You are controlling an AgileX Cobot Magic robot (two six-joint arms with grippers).
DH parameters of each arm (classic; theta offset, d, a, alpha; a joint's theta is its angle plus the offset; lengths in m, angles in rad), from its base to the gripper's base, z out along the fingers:
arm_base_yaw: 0 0.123 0 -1.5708
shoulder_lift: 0.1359 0 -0.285 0
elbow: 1.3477 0 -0.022 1.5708
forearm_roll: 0 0.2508 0 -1.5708
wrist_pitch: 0 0 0.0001 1.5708
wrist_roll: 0 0.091 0 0
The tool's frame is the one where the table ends.
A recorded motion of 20 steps. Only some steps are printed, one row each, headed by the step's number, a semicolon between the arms.
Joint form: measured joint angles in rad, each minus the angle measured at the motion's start. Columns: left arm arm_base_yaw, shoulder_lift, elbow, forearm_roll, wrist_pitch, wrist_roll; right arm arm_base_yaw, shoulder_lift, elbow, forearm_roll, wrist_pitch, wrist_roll.
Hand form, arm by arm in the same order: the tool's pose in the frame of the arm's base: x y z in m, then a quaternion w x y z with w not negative. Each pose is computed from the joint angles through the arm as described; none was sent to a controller.
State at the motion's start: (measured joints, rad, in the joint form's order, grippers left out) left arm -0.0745 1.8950 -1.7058 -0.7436 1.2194 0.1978; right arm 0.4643 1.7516 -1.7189 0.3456 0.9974 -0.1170
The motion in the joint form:
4: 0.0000 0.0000 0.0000 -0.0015 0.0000 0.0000; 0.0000 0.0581 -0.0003 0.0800 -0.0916 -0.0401
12: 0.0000 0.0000 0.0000 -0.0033 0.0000 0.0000; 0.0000 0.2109 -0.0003 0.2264 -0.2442 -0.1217
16: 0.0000 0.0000 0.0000 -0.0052 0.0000 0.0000; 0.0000 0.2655 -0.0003 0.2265 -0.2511 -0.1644
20: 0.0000 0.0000 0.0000 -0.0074 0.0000 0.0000; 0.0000 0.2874 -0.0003 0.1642 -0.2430 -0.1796
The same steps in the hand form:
4: 0.3975 -0.0878 0.3090 0.13747 0.04438 0.92672 -0.34687; 0.3543 0.2105 0.3439 0.28325 -0.21667 0.90135 0.24574
12: 0.3975 -0.0879 0.3091 0.13748 0.04415 0.92642 -0.34769; 0.3891 0.2326 0.2899 0.28151 -0.18850 0.89735 0.28282
16: 0.3975 -0.0880 0.3092 0.13749 0.04391 0.92611 -0.34855; 0.3972 0.2364 0.2653 0.26622 -0.20312 0.90256 0.27064
20: 0.3975 -0.0882 0.3094 0.13750 0.04363 0.92575 -0.34955; 0.4003 0.2345 0.2529 0.25921 -0.22690 0.90738 0.24081

